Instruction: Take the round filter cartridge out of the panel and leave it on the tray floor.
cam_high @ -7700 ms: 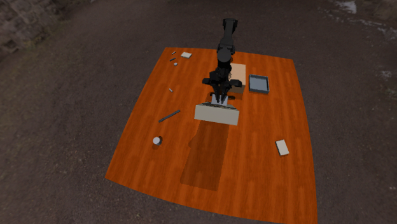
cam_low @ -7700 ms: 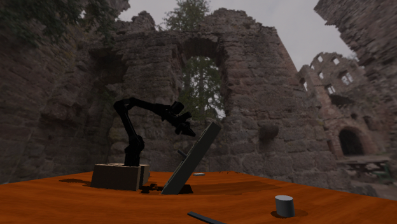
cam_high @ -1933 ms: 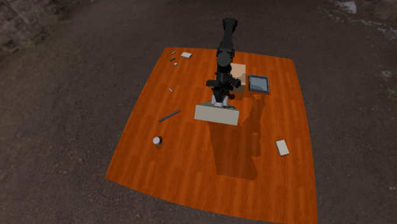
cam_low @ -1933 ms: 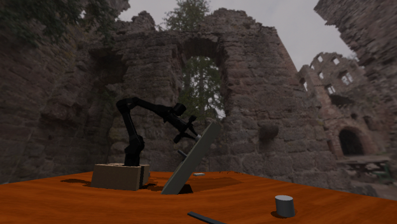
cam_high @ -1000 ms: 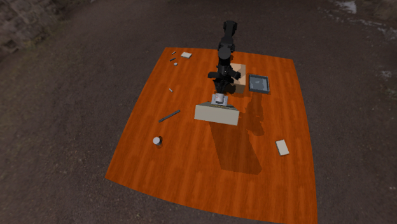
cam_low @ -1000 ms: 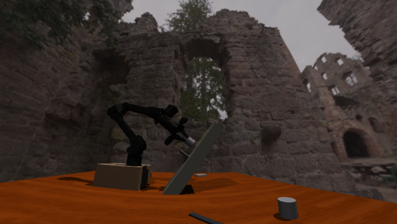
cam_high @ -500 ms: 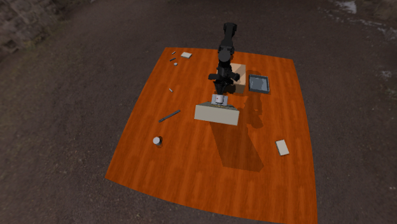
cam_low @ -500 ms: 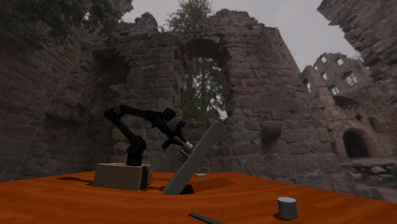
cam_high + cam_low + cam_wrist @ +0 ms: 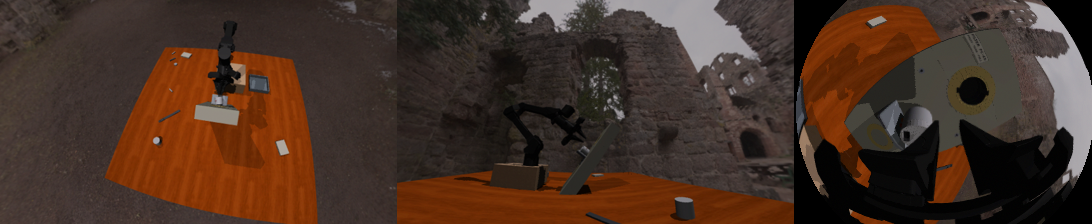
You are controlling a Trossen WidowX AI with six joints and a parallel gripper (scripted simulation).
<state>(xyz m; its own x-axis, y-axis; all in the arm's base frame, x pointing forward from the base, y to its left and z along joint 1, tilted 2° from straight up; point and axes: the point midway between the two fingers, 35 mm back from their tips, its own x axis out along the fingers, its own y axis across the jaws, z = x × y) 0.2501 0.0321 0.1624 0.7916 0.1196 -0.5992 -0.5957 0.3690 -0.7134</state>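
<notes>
Now: the round filter cartridge 6 cm below my gripper tip. Round my gripper tip: tray: 37 cm behind, 24 cm to the left, 24 cm below; then grey service panel: 4 cm ahead, 1 cm to the left, 8 cm below.
</notes>
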